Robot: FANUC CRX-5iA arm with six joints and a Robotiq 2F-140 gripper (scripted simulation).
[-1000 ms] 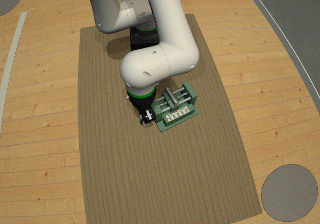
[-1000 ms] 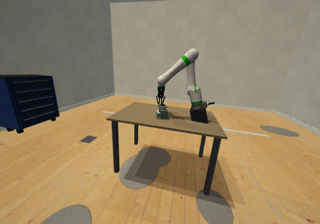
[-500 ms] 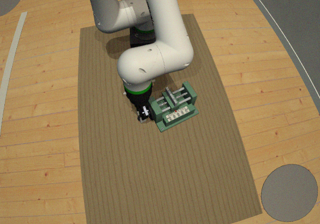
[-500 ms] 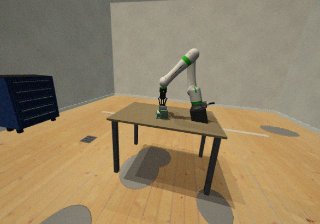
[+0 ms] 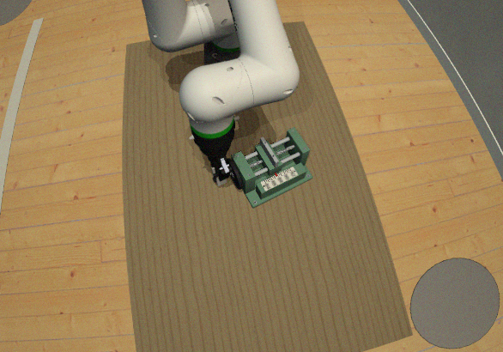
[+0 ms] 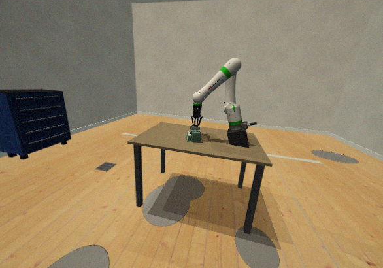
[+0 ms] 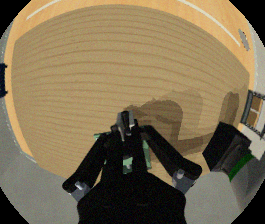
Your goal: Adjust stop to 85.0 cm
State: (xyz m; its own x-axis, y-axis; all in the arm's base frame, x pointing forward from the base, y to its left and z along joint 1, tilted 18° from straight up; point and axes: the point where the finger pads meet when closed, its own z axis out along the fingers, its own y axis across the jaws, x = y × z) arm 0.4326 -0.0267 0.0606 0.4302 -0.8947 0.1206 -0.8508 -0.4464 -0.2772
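Right now my hand is 3 cm past the stop block, 14 cm to the right of it and 2 cm below it.
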